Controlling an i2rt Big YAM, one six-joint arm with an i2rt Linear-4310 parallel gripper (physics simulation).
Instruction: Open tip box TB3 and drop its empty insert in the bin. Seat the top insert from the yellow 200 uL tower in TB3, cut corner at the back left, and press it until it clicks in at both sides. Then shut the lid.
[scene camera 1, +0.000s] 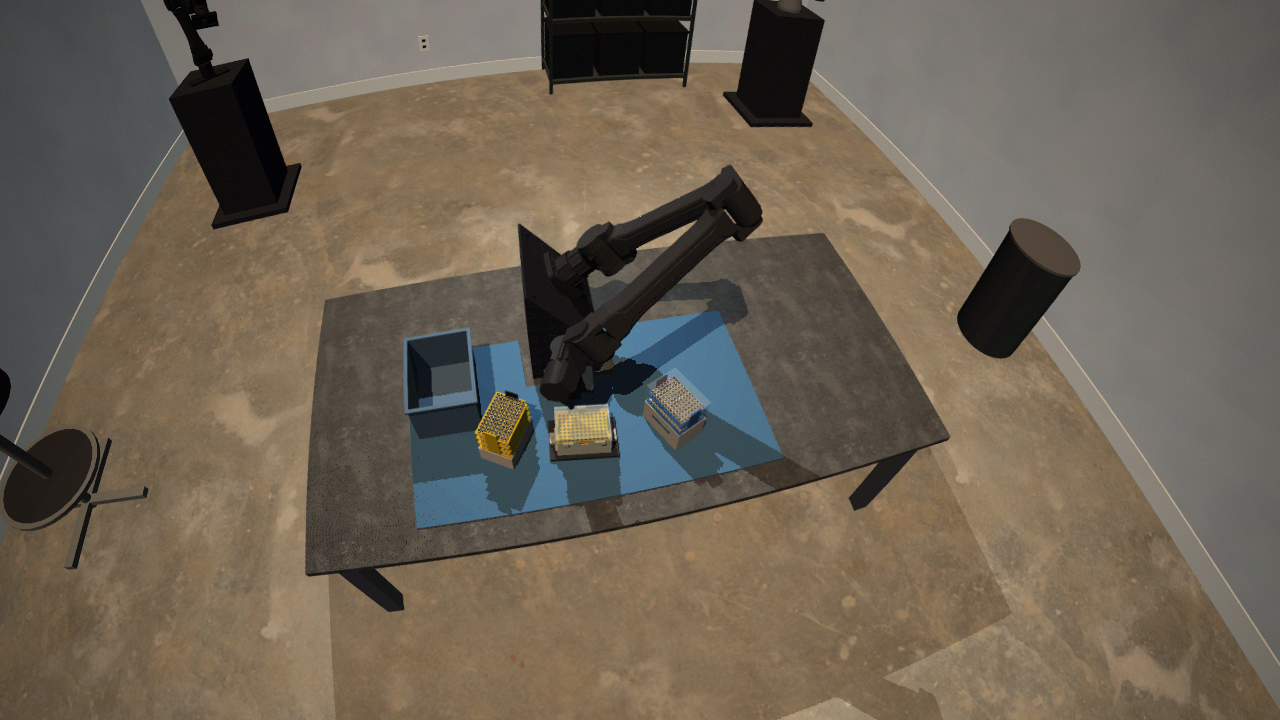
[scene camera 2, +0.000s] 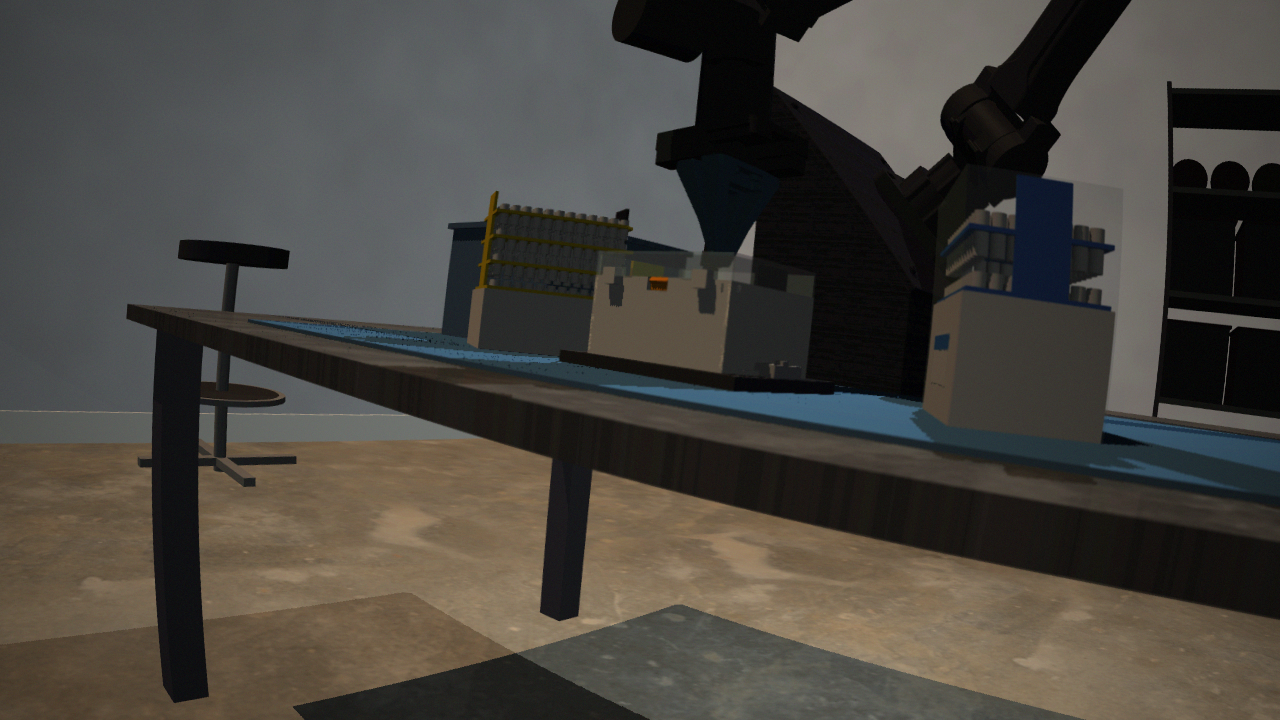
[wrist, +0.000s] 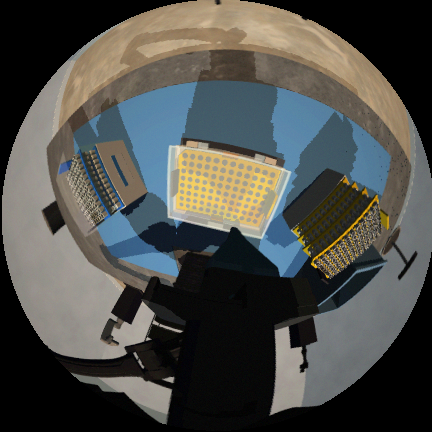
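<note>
Tip box TB3 (scene camera 1: 583, 429) (scene camera 2: 680, 315) (wrist: 227, 187) stands in the middle of the blue mat (scene camera 1: 716, 357) (scene camera 2: 850, 407) (wrist: 153, 116). Its clear lid lies flat over a yellow insert. My gripper (scene camera 1: 562, 393) (scene camera 2: 723, 246) (wrist: 232, 230) is shut and empty, with its tip at the back edge of the lid. The yellow 200 uL tower (scene camera 1: 503, 425) (scene camera 2: 550, 255) (wrist: 342, 225) stands to the box's left in scene camera 1. The blue bin (scene camera 1: 409, 372) (scene camera 2: 457, 269) (wrist: 354, 278) sits behind that tower.
A blue tip tower (scene camera 1: 676, 405) (scene camera 2: 1020, 357) (wrist: 96, 181) stands on the box's other side. The arm's dark base panel (scene camera 1: 536, 295) rises behind the mat on the grey table (scene camera 1: 805, 295). A stool (scene camera 1: 49, 465) (scene camera 2: 230, 255) and a black cylinder (scene camera 1: 1016, 286) stand on the floor.
</note>
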